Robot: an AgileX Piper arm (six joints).
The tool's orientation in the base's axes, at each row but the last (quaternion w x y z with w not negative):
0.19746 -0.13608 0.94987 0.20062
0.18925 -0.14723 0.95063 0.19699
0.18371 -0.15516 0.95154 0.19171
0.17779 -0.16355 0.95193 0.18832
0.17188 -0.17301 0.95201 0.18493
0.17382 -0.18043 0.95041 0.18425
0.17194 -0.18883 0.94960 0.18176
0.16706 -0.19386 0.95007 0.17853
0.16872 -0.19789 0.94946 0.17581
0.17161 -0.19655 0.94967 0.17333
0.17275 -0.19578 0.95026 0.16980
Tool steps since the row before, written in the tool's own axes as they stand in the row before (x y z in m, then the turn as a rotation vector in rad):
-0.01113 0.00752 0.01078 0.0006 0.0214 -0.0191
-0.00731 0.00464 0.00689 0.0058 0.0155 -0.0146
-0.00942 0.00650 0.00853 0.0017 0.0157 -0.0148
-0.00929 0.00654 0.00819 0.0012 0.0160 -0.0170
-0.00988 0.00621 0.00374 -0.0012 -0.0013 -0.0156
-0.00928 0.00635 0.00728 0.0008 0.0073 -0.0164
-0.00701 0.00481 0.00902 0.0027 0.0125 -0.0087
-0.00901 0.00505 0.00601 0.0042 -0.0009 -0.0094
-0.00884 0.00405 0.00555 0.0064 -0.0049 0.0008
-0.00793 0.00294 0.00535 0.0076 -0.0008 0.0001
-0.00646 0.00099 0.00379 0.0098 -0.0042 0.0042
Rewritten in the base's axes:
0.01077 0.01332 -0.00183 -0.0139 0.0105 0.0228
0.00690 0.00854 -0.00133 -0.0150 0.0062 0.0149
0.00843 0.01143 -0.00147 -0.0115 0.0072 0.0169
0.00800 0.01141 -0.00141 -0.0118 0.0066 0.0190
0.00725 0.00958 0.00242 -0.0025 -0.0072 0.0137
0.00745 0.01110 -0.00084 -0.0080 -0.0007 0.0161
0.00640 0.00992 -0.00377 -0.0099 0.0064 0.0100
0.00716 0.00956 -0.00042 -0.0056 -0.0059 0.0064
0.00727 0.00850 -0.00036 -0.0032 -0.0059 -0.0045
0.00696 0.00715 -0.00082 -0.0062 -0.0030 -0.0033
0.00615 0.00436 -0.00054 -0.0056 -0.0051 -0.0086

